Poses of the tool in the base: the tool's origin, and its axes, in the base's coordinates. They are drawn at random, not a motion.
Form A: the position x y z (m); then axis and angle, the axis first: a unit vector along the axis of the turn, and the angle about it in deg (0 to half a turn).
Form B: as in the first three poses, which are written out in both.
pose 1, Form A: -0.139 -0.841 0.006 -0.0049 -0.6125 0.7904 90.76
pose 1, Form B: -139 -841 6 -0.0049 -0.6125 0.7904 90.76
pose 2, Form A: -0.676 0.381 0.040 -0.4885 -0.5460 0.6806 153.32
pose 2, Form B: -676 381 40 -0.4885 -0.5460 0.6806 153.32
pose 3, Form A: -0.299 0.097 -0.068 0.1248 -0.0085 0.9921 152.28
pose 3, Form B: -299 97 -68 0.1248 -0.0085 0.9921 152.28
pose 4, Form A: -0.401 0.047 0.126 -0.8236 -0.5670 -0.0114 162.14
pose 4, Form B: -401 47 126 -0.8236 -0.5670 -0.0114 162.14
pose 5, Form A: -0.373 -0.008 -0.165 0.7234 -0.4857 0.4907 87.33
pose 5, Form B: -373 -8 -165 0.7234 -0.4857 0.4907 87.33
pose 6, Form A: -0.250 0.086 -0.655 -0.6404 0.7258 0.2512 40.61
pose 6, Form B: -250 86 -655 -0.6404 0.7258 0.2512 40.61
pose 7, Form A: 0.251 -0.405 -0.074 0.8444 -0.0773 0.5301 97.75
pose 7, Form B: 251 -405 -74 0.8444 -0.0773 0.5301 97.75
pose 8, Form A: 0.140 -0.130 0.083 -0.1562 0.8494 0.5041 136.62
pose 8, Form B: 140 -130 83 -0.1562 0.8494 0.5041 136.62
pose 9, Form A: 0.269 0.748 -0.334 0.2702 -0.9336 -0.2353 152.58
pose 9, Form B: 269 748 -334 0.2702 -0.9336 -0.2353 152.58
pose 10, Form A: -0.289 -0.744 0.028 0.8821 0.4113 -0.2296 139.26
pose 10, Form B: -289 -744 28 0.8821 0.4113 -0.2296 139.26
